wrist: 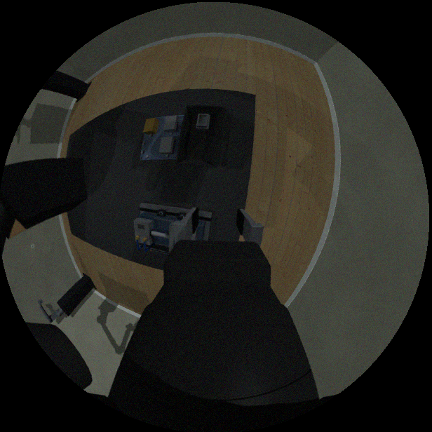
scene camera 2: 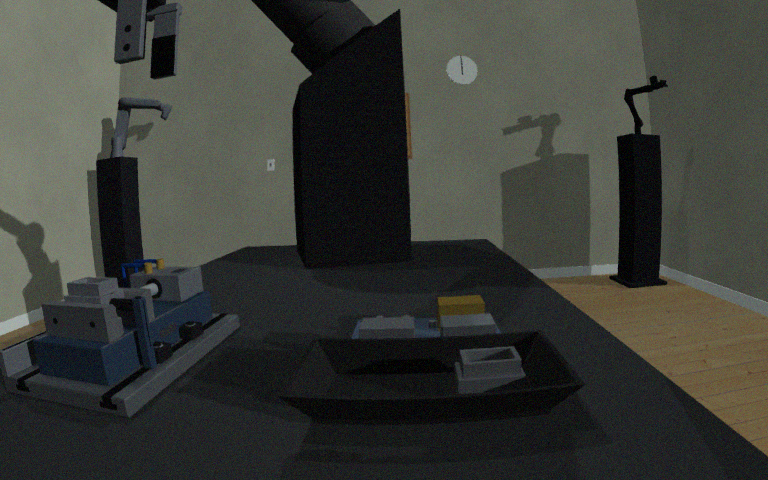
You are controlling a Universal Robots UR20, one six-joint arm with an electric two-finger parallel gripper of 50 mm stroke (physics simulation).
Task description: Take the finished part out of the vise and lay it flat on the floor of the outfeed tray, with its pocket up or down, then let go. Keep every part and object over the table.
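Places are measured from the arm's base along level axes (x right, y down, z ahead), in millimetres.
Where they show: gripper, between the fingertips: (scene camera 2: 147,69).
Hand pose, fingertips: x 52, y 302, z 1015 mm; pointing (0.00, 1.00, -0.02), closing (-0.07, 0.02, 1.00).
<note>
Things, the pixels of their top centre, and the offset from my fingertips.
- grey vise, centre of its top: (scene camera 2: 125,282) dx +160, dy +199, dz -171 mm
- stepped grey part, centre of its top: (scene camera 2: 91,280) dx +159, dy +183, dz -104 mm
- blue plate, centre of its top: (scene camera 2: 427,337) dx -213, dy +290, dz -245 mm
- yellow block, centre of its top: (scene camera 2: 460,300) dx -260, dy +254, dz -288 mm
A grey vise (scene camera 2: 84,359) (wrist: 145,225) with blue body parts stands at the left in the scene view. A stepped grey part (scene camera 2: 92,287) shows at the top of its near jaw; how far it sits between the jaws is hidden. In the wrist view a finger covers that end of the vise. My gripper (scene camera 2: 146,66) (wrist: 217,215) is open and empty, high above the vise. The black outfeed tray (scene camera 2: 419,410) (wrist: 186,145) stands on the table. Another grey part (scene camera 2: 489,370) (wrist: 203,120) lies in it, pocket up, at its right side in the scene view.
Behind the tray a blue plate (scene camera 2: 425,327) (wrist: 149,152) bears two grey blocks (scene camera 2: 386,327) (scene camera 2: 468,324) (wrist: 170,123) (wrist: 166,145) and a yellow block (scene camera 2: 461,305) (wrist: 150,125). Blue tubes with yellow fittings (scene camera 2: 148,267) stick up at the vise's far end. The tray's walls slope outward.
</note>
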